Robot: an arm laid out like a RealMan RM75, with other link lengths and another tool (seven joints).
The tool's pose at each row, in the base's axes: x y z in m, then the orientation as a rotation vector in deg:
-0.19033 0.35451 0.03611 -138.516 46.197 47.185
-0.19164 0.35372 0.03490 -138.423 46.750 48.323
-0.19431 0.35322 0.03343 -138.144 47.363 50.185
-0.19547 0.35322 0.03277 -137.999 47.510 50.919
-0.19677 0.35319 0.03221 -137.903 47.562 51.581
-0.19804 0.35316 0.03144 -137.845 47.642 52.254
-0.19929 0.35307 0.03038 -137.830 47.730 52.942
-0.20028 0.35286 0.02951 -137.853 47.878 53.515
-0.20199 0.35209 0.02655 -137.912 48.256 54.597
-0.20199 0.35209 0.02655 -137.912 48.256 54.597
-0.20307 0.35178 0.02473 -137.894 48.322 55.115
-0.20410 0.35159 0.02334 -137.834 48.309 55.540
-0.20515 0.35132 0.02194 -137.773 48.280 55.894
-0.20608 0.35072 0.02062 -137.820 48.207 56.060
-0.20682 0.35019 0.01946 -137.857 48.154 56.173
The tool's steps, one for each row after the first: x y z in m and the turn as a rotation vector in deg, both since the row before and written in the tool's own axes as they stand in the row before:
0.00025 0.00170 0.00092 -0.435 -0.544 0.674
-0.00053 0.00243 0.00183 -0.618 -1.007 0.893
-0.00027 0.00090 0.00095 -0.219 -0.433 0.284
-0.00040 0.00099 0.00093 -0.229 -0.392 0.200
-0.00022 0.00101 0.00107 -0.267 -0.372 0.225
0.00002 0.00109 0.00123 -0.311 -0.357 0.236
0.00010 0.00096 0.00092 -0.289 -0.261 0.252
0.00138 0.00219 0.00236 -0.561 -0.460 0.547
0.00000 0.00000 0.00000 0.000 0.000 0.000
0.00080 0.00122 0.00156 -0.234 -0.267 0.178
0.00048 0.00103 0.00132 -0.157 -0.256 0.096
0.00051 0.00110 0.00129 -0.123 -0.222 0.067
0.00066 0.00125 0.00099 -0.120 -0.081 -0.007
0.00062 0.00104 0.00083 -0.086 -0.053 -0.007

